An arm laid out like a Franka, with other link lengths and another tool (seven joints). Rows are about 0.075 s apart.
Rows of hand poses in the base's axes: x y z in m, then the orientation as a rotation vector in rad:
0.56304 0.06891 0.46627 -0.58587 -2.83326 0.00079
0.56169 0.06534 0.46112 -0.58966 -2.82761 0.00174
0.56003 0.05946 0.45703 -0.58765 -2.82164 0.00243
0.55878 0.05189 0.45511 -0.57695 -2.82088 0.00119
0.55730 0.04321 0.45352 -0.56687 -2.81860 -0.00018
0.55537 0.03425 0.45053 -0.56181 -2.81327 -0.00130
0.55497 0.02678 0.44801 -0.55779 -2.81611 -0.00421
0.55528 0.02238 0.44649 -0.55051 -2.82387 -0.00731
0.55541 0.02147 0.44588 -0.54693 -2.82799 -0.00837
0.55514 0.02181 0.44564 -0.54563 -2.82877 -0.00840
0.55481 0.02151 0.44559 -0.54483 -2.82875 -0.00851
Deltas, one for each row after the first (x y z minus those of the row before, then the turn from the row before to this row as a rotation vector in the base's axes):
-0.00135 -0.00357 -0.00515 -0.00008 0.00488 -0.00323
-0.00166 -0.00588 -0.00409 0.00088 0.00621 0.00057
-0.00125 -0.00757 -0.00192 0.00232 0.00249 0.00693
-0.00148 -0.00868 -0.00159 0.00260 0.00380 0.00631
-0.00193 -0.00896 -0.00299 0.00233 0.00588 0.00257
-0.00040 -0.00747 -0.00252 0.00197 -0.00244 0.00280
0.00031 -0.00440 -0.00152 0.00165 -0.00667 0.00561
0.00013 -0.00091 -0.00061 0.00044 -0.00352 0.00283
-0.00027 0.00034 -0.00024 0.00005 -0.00054 0.00097
-0.00033 -0.00030 -0.00005 0.00017 0.00014 0.00052

